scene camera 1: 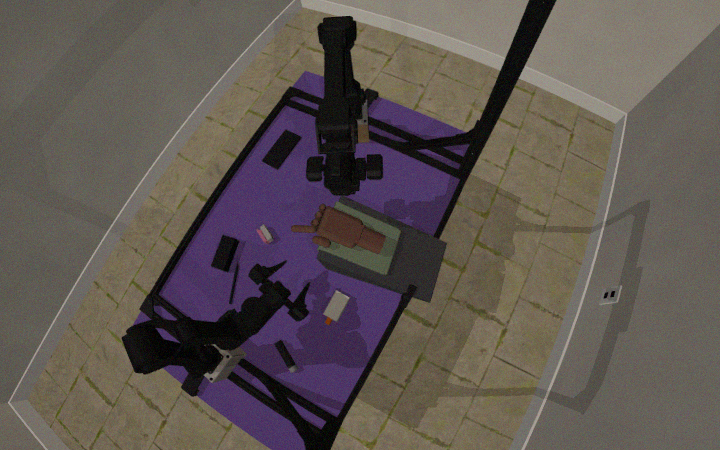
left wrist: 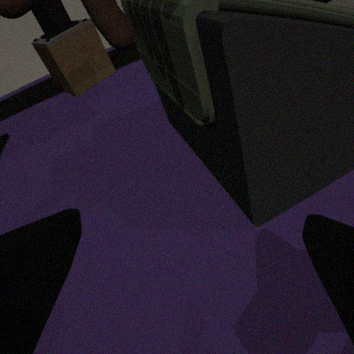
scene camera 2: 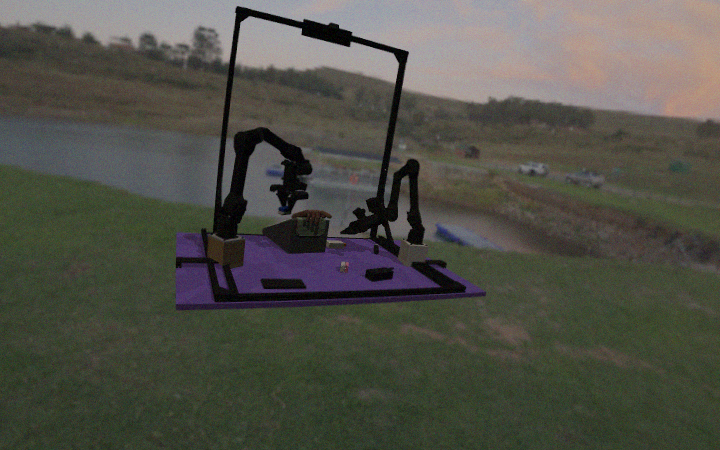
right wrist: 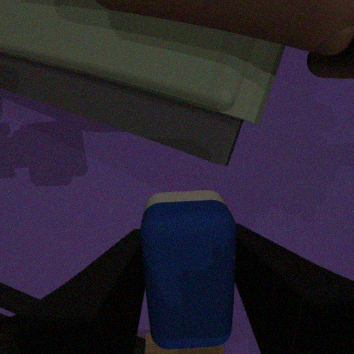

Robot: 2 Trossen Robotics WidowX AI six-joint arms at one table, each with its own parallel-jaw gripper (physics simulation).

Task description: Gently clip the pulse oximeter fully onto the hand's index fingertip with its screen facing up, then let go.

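Frame: origin at the left arm's base, x left, y back, z up, level; metres.
Where they show: left gripper, fingertip midpoint: (scene camera 1: 297,271) (left wrist: 194,223) (scene camera 2: 342,232); right gripper, fingertip midpoint: (scene camera 2: 287,211) (right wrist: 186,236); left arm's base, link origin: (scene camera 1: 209,358) (scene camera 2: 414,242); right arm's base, link origin: (scene camera 1: 352,111) (left wrist: 59,30) (scene camera 2: 227,236).
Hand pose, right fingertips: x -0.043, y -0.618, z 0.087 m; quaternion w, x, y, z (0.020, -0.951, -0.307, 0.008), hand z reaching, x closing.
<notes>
Things, the pixels of their top centre, and the offset from my right fingertips. "pt": a spot on its surface instead.
- blue-and-white pulse oximeter, top centre: (right wrist: 191,298) (scene camera 2: 285,206) dy -0.010, dx +0.007, dz +0.020 m
- black slab, top centre: (scene camera 2: 283,282) (scene camera 1: 281,148) dy -0.038, dx +0.355, dz -0.184 m
- black box, top centre: (scene camera 1: 222,252) (scene camera 2: 380,270) dy +0.369, dx +0.254, dz -0.157 m
- thin dark stick, top centre: (scene camera 1: 233,282) dy +0.423, dx +0.170, dz -0.183 m
- pink-and-white piece, surface spot: (scene camera 1: 264,234) pt dy +0.240, dx +0.177, dz -0.160 m
- white box, top centre: (scene camera 1: 334,308) (scene camera 2: 337,241) dy +0.289, dx -0.145, dz -0.164 m
- dark cylinder, top centre: (scene camera 1: 284,356) dy +0.491, dx -0.112, dz -0.165 m
The blue-and-white pulse oximeter (scene camera 2: 284,210) (right wrist: 189,270) is between my right gripper's fingers. My right gripper (scene camera 2: 286,201) (right wrist: 186,236) is shut on it and holds it in the air beside the hand, apart from it; its blue face is toward the right wrist camera. The brown hand (scene camera 1: 339,228) (scene camera 2: 312,214) (right wrist: 240,20) rests on a green pad (scene camera 1: 390,260) (right wrist: 125,70). Its index finger (scene camera 1: 302,228) sticks out to the left in scene camera 1. My left gripper (scene camera 1: 296,272) (left wrist: 194,223) is open and empty, below the hand in that view.
A dark wedge block (scene camera 1: 419,265) (scene camera 2: 302,241) (left wrist: 290,100) carries the pad. A black slab (scene camera 1: 281,149) (scene camera 2: 283,283), black box (scene camera 1: 225,253) (scene camera 2: 379,273), thin dark stick (scene camera 1: 234,281), pink-and-white piece (scene camera 1: 264,234) (scene camera 2: 344,266), white box (scene camera 1: 336,305) and dark cylinder (scene camera 1: 284,354) lie around.
</notes>
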